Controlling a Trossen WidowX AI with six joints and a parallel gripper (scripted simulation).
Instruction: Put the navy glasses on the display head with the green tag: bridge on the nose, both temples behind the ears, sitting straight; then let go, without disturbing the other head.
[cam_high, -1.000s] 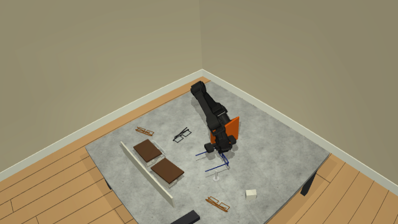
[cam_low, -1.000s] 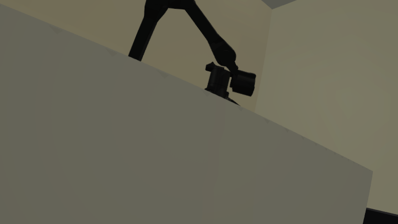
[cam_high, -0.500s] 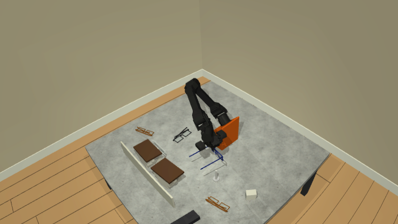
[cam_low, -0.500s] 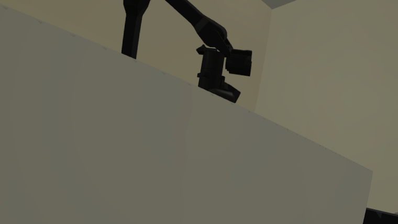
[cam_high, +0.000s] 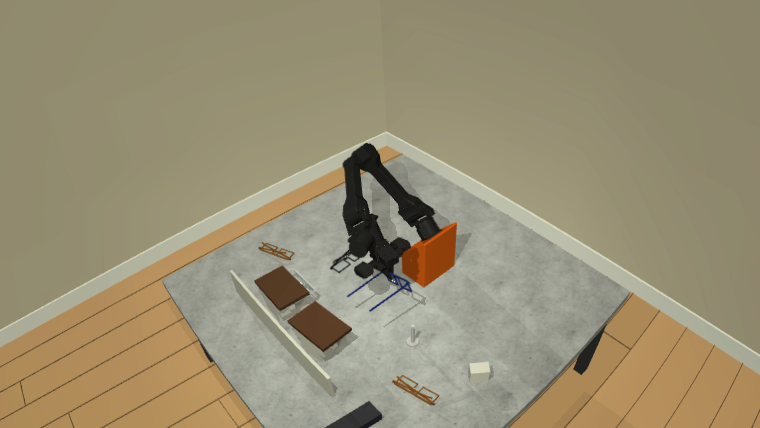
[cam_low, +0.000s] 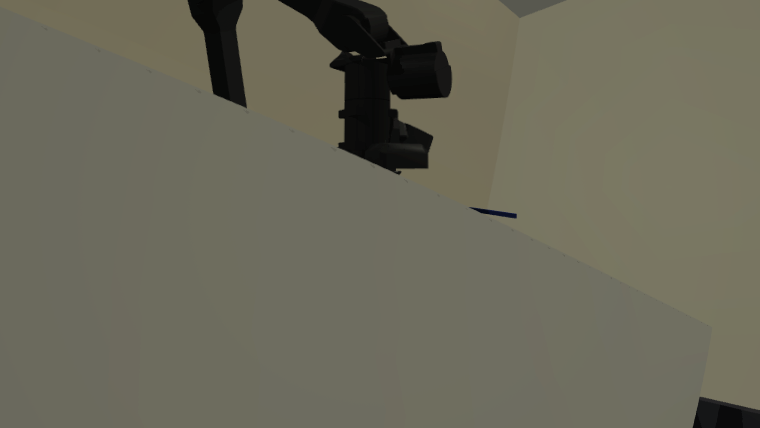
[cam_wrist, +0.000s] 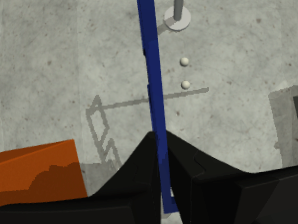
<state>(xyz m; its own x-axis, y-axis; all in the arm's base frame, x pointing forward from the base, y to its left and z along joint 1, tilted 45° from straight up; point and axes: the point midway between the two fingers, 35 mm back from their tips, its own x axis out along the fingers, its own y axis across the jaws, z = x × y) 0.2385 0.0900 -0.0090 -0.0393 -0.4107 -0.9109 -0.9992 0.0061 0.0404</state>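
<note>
Right now the display head is 240 mm ahead of my gripper tip, 20 mm to the right of it and 100 mm below it. Round my gripper tip: long white panel 380 mm ahead, 120 mm to the right, 100 mm below; cream cube 30 mm behind, 400 mm to the left, 130 mm below; white post 40 mm ahead, 150 mm to the left, 130 mm below.
</note>
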